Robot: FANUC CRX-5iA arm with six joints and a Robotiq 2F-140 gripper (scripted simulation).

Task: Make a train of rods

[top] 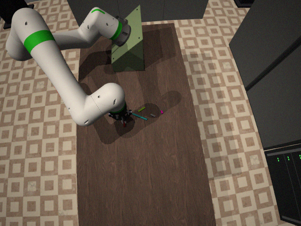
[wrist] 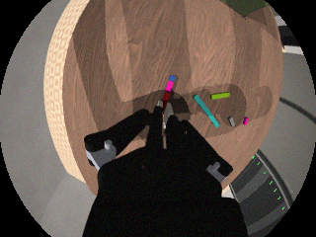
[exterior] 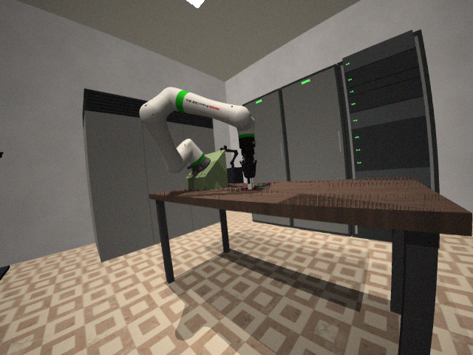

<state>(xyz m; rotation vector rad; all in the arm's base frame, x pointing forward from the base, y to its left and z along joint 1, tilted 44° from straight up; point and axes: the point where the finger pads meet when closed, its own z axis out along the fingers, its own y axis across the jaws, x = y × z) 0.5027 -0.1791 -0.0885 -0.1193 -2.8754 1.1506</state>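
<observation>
Now: the red rod 30 mm below my hand. Also, from my hand: lime rod 120 mm to the left, 60 mm behind, 30 mm below; small blue rod 60 mm behind, 30 mm below; turquoise rod 100 mm to the left, 30 mm below, 20 mm behind.
</observation>
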